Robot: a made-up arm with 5 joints.
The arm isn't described. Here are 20 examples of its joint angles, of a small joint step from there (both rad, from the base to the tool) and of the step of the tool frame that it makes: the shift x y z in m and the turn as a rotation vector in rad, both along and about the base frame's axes.
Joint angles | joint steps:
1: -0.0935 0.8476 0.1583 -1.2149 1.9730 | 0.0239 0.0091 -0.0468 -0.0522 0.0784
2: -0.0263 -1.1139 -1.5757 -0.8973 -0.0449 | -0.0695 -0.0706 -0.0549 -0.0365 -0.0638
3: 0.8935 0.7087 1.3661 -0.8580 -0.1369 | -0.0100 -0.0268 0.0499 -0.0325 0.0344
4: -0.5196 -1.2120 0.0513 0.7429 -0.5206 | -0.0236 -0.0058 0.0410 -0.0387 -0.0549
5: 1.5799 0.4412 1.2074 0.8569 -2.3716 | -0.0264 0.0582 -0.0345 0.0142 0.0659
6: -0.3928 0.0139 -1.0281 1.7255 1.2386 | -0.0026 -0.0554 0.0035 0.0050 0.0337
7: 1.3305 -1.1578 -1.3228 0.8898 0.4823 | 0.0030 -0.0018 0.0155 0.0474 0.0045
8: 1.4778 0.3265 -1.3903 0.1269 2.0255 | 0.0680 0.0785 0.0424 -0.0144 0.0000
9: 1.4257 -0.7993 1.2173 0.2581 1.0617 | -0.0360 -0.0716 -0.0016 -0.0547 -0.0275
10: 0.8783 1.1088 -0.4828 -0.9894 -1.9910 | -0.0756 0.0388 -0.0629 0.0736 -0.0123
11: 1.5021 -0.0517 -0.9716 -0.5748 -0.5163 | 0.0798 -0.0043 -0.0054 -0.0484 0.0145
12: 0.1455 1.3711 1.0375 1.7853 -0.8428 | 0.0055 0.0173 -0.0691 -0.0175 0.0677
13: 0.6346 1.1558 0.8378 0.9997 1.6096 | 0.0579 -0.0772 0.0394 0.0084 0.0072
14: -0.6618 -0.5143 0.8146 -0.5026 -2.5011 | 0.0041 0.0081 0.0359 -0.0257 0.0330
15: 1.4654 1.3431 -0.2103 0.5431 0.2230 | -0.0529 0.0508 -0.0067 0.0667 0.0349
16: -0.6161 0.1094 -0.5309 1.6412 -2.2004 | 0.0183 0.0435 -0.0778 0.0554 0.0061
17: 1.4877 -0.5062 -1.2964 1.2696 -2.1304 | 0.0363 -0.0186 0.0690 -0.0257 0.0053
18: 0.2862 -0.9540 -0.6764 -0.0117 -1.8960 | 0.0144 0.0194 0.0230 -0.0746 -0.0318
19: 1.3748 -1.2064 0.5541 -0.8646 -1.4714 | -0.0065 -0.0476 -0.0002 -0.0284 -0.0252
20: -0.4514 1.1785 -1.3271 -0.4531 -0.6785 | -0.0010 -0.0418 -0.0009 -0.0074 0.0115
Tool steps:
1: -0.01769 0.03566 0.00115 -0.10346 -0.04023 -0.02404
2: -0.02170 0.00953 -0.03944 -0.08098 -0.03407 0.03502
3: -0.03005 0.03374 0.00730 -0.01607 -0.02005 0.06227
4: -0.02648 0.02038 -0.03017 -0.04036 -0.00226 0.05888
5: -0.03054 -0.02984 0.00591 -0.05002 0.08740 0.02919
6: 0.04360 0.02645 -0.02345 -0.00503 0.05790 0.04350
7: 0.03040 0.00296 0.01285 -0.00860 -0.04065 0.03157
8: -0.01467 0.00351 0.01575 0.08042 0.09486 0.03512
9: -0.04533 0.02399 0.06952 -0.02598 -0.13056 0.02073
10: -0.01290 0.00273 0.00464 -0.09737 -0.05434 -0.05523
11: 0.02241 -0.02935 -0.01236 0.06326 0.04204 -0.01570
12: -0.00159 -0.00864 0.00530 0.00315 -0.00344 0.00442
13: 0.04785 0.03341 -0.04519 0.09989 -0.02820 0.06468
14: -0.00350 0.00576 -0.02186 -0.03911 -0.00649 -0.00561
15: -0.07046 -0.01446 0.02677 -0.02644 0.05580 -0.07545
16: -0.01186 -0.02613 -0.04114 0.05485 -0.07083 0.03326
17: -0.00774 -0.00692 0.00548 -0.00565 0.01036 0.06078
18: -0.01741 0.03009 -0.00062 -0.05140 -0.03526 -0.05286
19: -0.01558 0.00287 -0.03261 -0.02984 -0.07636 0.00687
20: -0.00813 0.01204 -0.00312 -0.00316 0.00509 0.03325
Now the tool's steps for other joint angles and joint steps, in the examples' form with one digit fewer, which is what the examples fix.
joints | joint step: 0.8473 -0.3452 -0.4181 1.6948 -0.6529 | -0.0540 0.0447 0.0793 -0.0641 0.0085
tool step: -0.0107 -0.0201 0.0622 -0.1386 0.0933 0.0008
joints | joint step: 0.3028 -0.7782 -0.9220 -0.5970 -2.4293 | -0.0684 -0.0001 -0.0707 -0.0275 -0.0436
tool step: -0.0027 0.0039 -0.0260 -0.0684 -0.0614 -0.0188
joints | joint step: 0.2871 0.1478 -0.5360 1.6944 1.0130 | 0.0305 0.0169 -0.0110 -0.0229 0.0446
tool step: -0.0163 -0.0057 -0.0241 0.0138 0.0420 -0.0125
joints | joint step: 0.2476 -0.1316 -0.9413 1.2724 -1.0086 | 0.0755 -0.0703 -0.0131 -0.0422 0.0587
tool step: 0.0253 -0.0122 -0.0194 0.0589 0.0317 0.0356
